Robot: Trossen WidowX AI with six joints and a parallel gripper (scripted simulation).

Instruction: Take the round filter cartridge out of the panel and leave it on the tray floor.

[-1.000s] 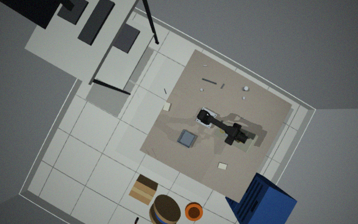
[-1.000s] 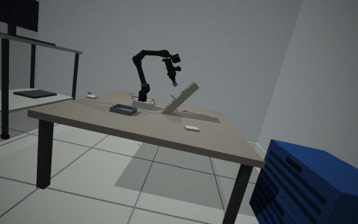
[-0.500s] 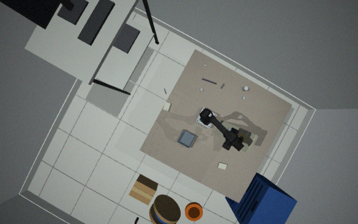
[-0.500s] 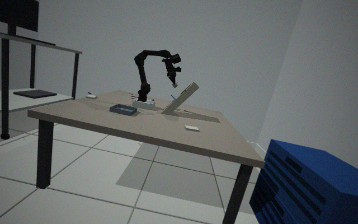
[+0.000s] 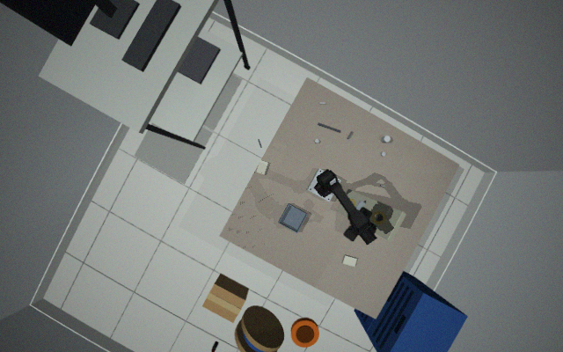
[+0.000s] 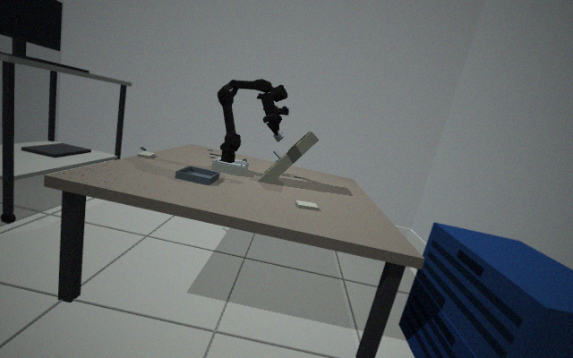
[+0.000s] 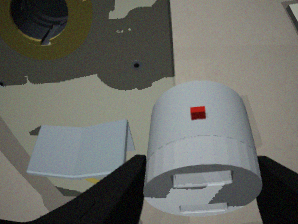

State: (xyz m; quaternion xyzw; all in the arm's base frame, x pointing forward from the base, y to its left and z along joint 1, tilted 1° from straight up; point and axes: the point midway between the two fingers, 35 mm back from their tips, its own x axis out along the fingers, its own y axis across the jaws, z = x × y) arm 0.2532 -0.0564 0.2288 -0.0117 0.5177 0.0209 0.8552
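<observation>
My gripper tip is 28 cm past the blue-grey tray, 25 cm above it and 23 cm to the left of it. Round my gripper tip: service panel (11 cm below, 10 cm to the left, 6 cm ahead); then round filter cartridge (right at my gripper tip).
</observation>
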